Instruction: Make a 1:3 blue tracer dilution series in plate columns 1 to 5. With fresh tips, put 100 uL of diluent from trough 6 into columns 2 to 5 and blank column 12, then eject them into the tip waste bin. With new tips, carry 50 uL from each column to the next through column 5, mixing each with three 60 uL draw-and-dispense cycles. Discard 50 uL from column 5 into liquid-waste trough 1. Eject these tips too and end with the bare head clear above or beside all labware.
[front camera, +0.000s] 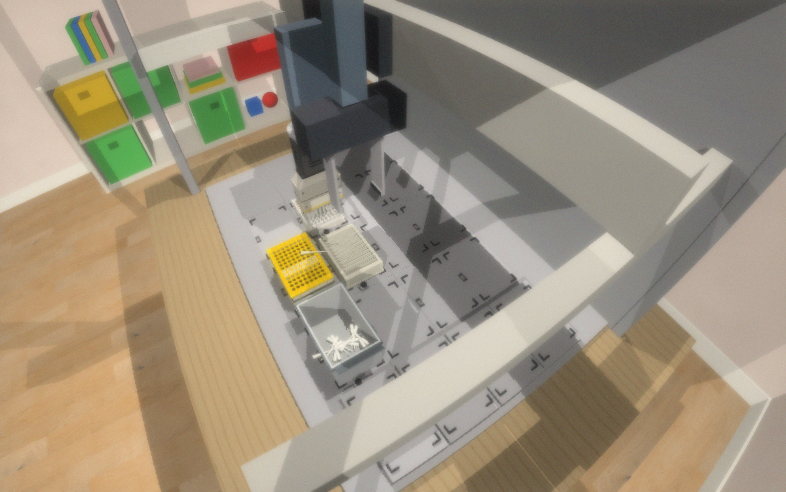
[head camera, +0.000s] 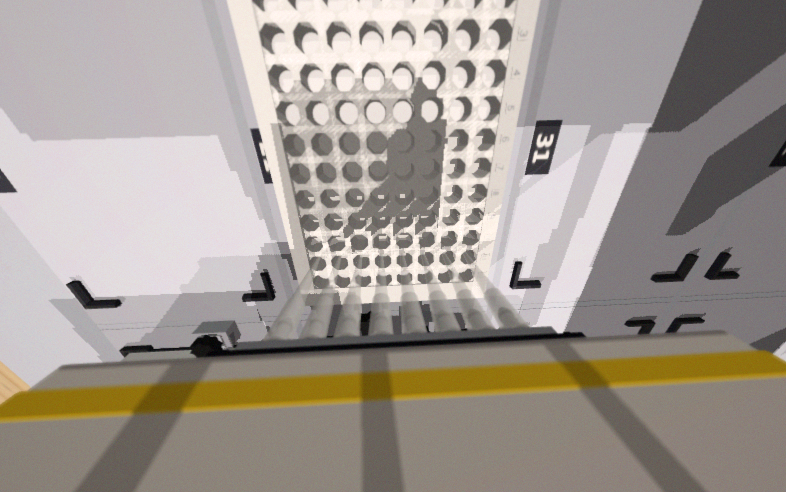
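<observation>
The front camera gives me sight of a grey wall panel (front camera: 704, 79).
</observation>
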